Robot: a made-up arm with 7 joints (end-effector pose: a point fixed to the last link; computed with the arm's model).
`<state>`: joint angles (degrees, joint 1 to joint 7).
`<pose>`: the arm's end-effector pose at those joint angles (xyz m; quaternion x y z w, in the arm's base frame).
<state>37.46 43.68 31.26 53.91 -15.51 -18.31 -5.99</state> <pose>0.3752 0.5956 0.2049 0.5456 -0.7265 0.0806 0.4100</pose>
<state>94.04 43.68 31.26 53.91 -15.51 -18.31 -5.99</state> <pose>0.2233 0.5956 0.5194 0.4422 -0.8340 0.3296 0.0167</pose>
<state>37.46 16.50 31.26 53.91 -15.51 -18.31 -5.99</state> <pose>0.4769 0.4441 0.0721 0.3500 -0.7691 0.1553 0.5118</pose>
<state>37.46 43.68 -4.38 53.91 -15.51 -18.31 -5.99</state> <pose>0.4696 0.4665 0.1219 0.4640 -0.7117 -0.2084 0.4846</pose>
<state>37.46 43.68 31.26 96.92 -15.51 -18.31 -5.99</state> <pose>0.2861 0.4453 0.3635 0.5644 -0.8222 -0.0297 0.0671</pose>
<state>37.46 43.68 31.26 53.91 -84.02 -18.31 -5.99</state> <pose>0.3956 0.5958 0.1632 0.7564 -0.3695 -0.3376 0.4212</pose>
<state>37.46 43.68 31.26 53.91 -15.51 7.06 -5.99</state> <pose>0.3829 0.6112 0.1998 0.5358 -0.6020 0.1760 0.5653</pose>
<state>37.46 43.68 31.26 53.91 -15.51 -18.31 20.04</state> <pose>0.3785 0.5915 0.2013 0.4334 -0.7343 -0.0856 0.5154</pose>
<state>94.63 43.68 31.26 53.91 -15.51 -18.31 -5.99</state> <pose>0.2202 0.5956 0.5217 0.4405 -0.8341 0.3318 0.0124</pose>
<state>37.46 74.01 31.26 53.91 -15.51 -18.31 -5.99</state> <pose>0.2266 0.6539 0.3988 0.7273 -0.6311 -0.0078 0.2696</pose>
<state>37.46 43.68 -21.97 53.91 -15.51 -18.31 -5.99</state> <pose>0.4823 0.4049 0.0575 0.4067 -0.6789 -0.3453 0.5045</pose>
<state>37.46 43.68 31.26 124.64 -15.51 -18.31 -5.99</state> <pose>0.1929 0.3241 0.3834 -0.5347 0.8234 0.0995 0.1619</pose>
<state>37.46 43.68 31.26 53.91 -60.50 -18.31 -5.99</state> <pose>0.3929 0.5912 0.1792 0.7117 -0.5142 -0.2003 0.4348</pose>
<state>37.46 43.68 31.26 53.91 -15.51 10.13 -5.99</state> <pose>0.3835 0.6130 0.1987 0.5328 -0.5848 0.1871 0.5823</pose>
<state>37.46 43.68 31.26 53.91 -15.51 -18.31 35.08</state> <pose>0.3792 0.5888 0.1988 0.3581 -0.7216 -0.1802 0.5645</pose>
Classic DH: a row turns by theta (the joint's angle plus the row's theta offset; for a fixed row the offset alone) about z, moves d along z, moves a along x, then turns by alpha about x. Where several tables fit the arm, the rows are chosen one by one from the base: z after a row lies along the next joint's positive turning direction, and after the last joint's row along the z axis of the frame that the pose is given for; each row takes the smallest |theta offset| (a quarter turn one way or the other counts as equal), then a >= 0, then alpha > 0; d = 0 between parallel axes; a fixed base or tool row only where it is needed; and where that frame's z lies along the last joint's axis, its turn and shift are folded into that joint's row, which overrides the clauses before.
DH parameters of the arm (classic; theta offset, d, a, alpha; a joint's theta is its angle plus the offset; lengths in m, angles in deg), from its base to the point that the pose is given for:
base (fixed): 0 0.221 0.007 90
joint 1: -90 -0.174 0.007 -90
joint 2: 90 0.017 0.019 -90
joint 3: -90 -0.302 0.011 90
joint 4: 0 0.01 0.004 -90
joint 5: 0 -0.302 0.003 -90
joint 6: 90 -0.007 0.014 -90
joint 7: 87.01 -0.0294 0.0037 -87.69
tool (fixed): 87.89 -0.0138 0 0

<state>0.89 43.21 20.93 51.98 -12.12 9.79 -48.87</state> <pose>0.3065 0.5838 -0.0570 0.7726 -0.3359 0.0857 0.5319</pose>
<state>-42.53 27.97 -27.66 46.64 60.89 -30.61 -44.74</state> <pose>-0.1315 0.3417 -0.3041 0.4536 -0.1552 0.2401 0.8441</pose>
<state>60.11 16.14 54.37 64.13 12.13 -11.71 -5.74</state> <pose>0.3898 0.5494 0.2459 0.1456 -0.8088 0.5314 0.2057</pose>
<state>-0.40 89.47 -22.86 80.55 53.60 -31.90 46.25</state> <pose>0.3208 0.4827 0.1141 -0.0815 -0.5680 -0.5202 0.6326</pose>
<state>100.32 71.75 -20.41 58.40 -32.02 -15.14 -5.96</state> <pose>0.2128 0.5560 0.5499 0.7929 -0.5954 -0.0723 0.1076</pose>
